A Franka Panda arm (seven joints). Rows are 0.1 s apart.
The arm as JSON. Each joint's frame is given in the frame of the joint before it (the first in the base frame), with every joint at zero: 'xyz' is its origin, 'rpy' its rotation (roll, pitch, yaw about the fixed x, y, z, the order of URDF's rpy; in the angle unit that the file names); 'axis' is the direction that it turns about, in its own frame. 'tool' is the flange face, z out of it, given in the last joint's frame.
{
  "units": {
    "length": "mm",
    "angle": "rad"
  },
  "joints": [
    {
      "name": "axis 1",
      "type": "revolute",
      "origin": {
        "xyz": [
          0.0,
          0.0,
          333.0
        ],
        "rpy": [
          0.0,
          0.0,
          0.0
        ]
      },
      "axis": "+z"
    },
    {
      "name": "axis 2",
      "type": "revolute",
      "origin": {
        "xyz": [
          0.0,
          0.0,
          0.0
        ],
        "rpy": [
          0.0,
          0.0,
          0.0
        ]
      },
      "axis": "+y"
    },
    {
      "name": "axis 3",
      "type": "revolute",
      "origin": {
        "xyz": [
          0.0,
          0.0,
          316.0
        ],
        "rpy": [
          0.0,
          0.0,
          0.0
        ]
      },
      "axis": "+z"
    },
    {
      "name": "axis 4",
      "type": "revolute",
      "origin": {
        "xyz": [
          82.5,
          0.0,
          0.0
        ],
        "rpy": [
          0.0,
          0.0,
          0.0
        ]
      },
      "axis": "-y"
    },
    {
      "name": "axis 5",
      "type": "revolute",
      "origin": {
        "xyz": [
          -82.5,
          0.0,
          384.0
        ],
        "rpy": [
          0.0,
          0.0,
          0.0
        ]
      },
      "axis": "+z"
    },
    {
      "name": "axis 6",
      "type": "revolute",
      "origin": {
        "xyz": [
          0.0,
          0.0,
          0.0
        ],
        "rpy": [
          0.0,
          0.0,
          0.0
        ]
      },
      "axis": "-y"
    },
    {
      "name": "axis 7",
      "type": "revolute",
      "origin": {
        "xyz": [
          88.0,
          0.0,
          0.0
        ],
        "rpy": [
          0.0,
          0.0,
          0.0
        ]
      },
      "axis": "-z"
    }
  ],
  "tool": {
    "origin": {
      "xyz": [
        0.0,
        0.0,
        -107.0
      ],
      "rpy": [
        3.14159,
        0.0,
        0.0
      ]
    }
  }
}
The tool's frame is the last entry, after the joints.
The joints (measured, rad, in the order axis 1, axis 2, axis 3, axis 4, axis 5, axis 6, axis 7), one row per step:
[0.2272, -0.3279, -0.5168, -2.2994, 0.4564, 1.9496, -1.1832]
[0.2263, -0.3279, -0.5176, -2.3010, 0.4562, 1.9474, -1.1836]
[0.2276, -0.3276, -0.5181, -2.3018, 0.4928, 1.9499, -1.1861]
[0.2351, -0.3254, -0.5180, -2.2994, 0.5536, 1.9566, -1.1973]
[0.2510, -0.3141, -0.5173, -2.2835, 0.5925, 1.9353, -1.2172]
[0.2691, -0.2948, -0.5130, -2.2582, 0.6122, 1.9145, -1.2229]
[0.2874, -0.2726, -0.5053, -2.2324, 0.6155, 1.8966, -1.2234]
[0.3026, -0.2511, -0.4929, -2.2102, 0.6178, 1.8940, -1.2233]
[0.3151, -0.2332, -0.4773, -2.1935, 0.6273, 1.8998, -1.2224]
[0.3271, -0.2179, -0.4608, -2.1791, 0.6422, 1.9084, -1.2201]
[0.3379, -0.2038, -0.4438, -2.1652, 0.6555, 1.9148, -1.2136]
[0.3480, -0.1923, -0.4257, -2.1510, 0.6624, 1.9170, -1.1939]
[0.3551, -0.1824, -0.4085, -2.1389, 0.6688, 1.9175, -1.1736]
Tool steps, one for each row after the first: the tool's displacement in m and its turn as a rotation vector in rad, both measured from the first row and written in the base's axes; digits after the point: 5 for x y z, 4 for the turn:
[-0.00064, -0.00038, -0.00093, 0.0013, 0.0030, 0.0002]
[0.00056, 0.00164, 0.00004, 0.0329, -0.0054, -0.0136]
[0.00429, 0.00698, 0.00299, 0.0815, -0.0270, -0.0269]
[0.00946, 0.01680, 0.00623, 0.1155, -0.0339, -0.0008]
[0.01709, 0.02794, 0.00998, 0.1291, -0.0311, 0.0266]
[0.02498, 0.04028, 0.01223, 0.1260, -0.0220, 0.0587]
[0.03324, 0.05279, 0.01386, 0.1159, -0.0205, 0.0838]
[0.04069, 0.06597, 0.01520, 0.1108, -0.0242, 0.1018]
[0.04743, 0.07984, 0.01686, 0.1112, -0.0302, 0.1157]
[0.05326, 0.09380, 0.01851, 0.1124, -0.0325, 0.1277]
[0.05784, 0.10817, 0.02090, 0.1115, -0.0258, 0.1349]
[0.06130, 0.12094, 0.02280, 0.1120, -0.0169, 0.1391]

